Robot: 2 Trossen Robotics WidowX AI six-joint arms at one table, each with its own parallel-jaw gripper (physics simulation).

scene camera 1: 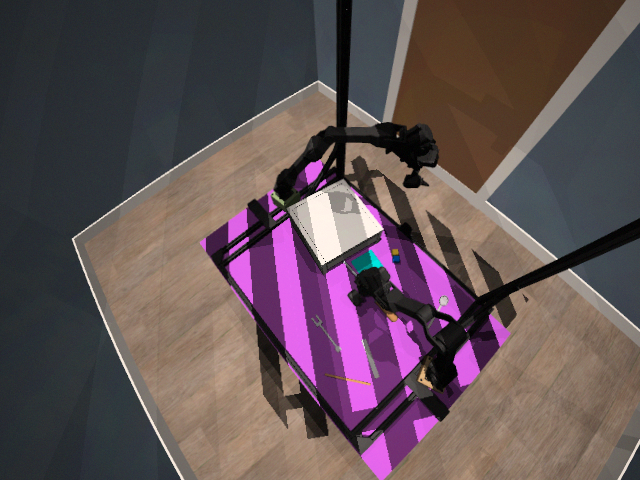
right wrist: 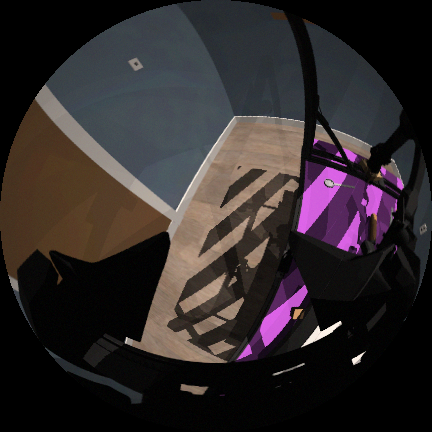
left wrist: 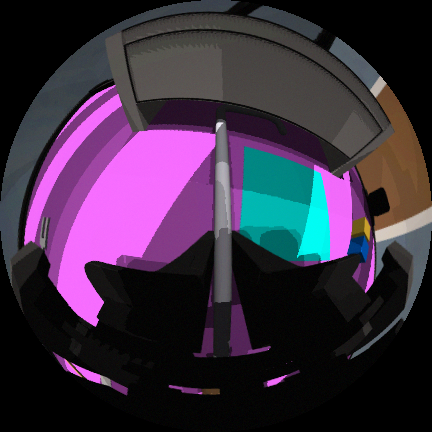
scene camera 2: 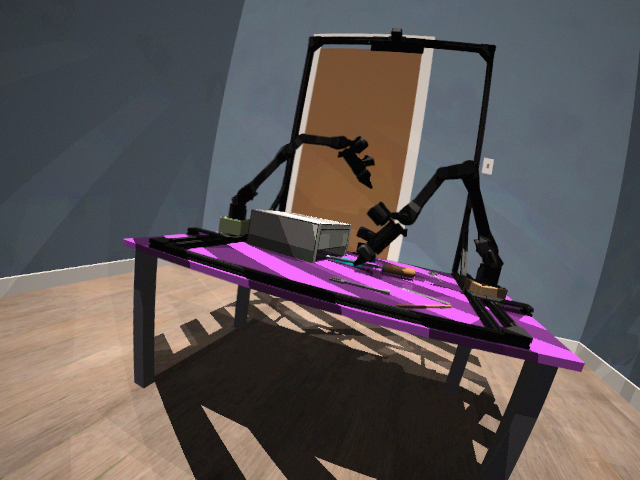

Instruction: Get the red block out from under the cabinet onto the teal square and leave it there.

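Note:
The left gripper is shut on a grey hooked rod, low over the table. The rod runs along the left edge of the teal square. Its dark bent end lies in the shadow under the front of the cabinet, pointing right in the left wrist view. The gripper is just in front of the square. The red block does not show in any view. The right gripper is open and empty, high up beyond the table edge.
A small yellow and blue block pair stands right of the teal square. A fork, a knife, a thin yellow stick, an orange handle and a spoon lie around the left arm.

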